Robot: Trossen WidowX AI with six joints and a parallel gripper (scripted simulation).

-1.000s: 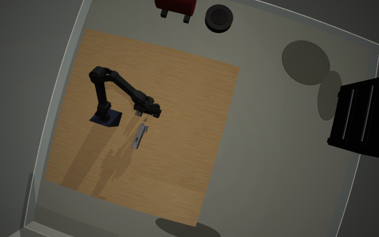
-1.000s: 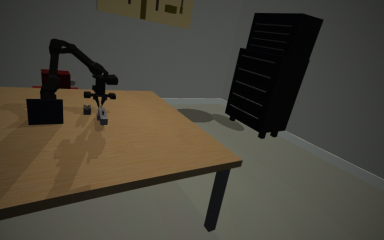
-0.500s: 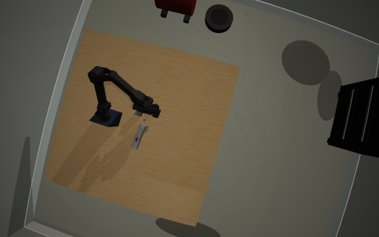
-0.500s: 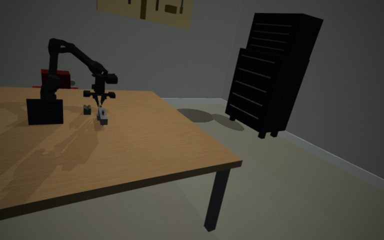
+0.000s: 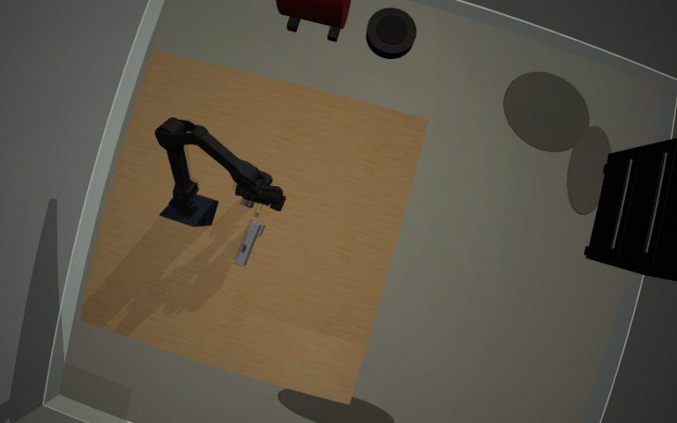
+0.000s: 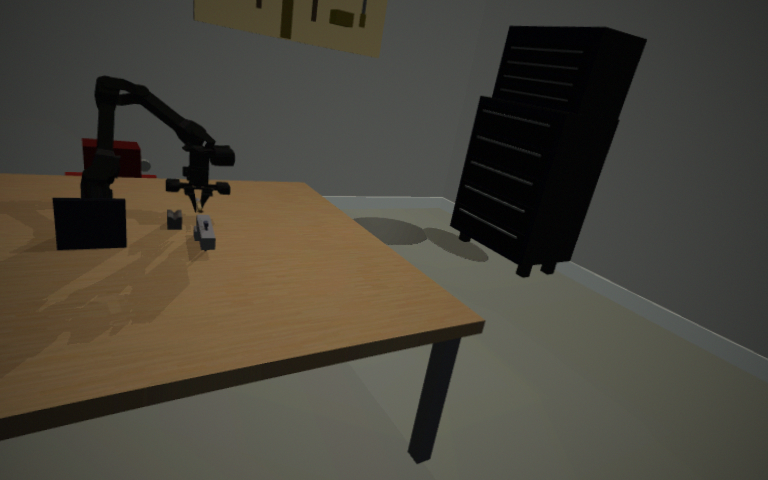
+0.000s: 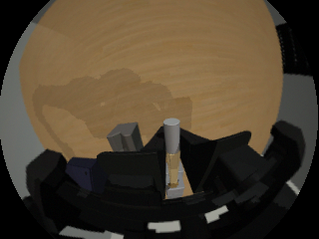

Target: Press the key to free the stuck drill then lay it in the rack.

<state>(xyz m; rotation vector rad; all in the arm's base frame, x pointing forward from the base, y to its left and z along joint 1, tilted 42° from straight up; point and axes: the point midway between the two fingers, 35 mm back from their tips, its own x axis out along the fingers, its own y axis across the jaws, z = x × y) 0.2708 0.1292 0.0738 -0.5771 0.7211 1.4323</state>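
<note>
Right now my gripper tip is 40 mm to the left of the drill and 30 mm below it. Round my gripper tip: dark key: 230 mm to the right, 20 mm behind, 20 mm above; grey holder block: 200 mm to the right, 10 mm behind, 10 mm above; rack: 70 mm behind, 30 mm to the right, 20 mm below.
</note>
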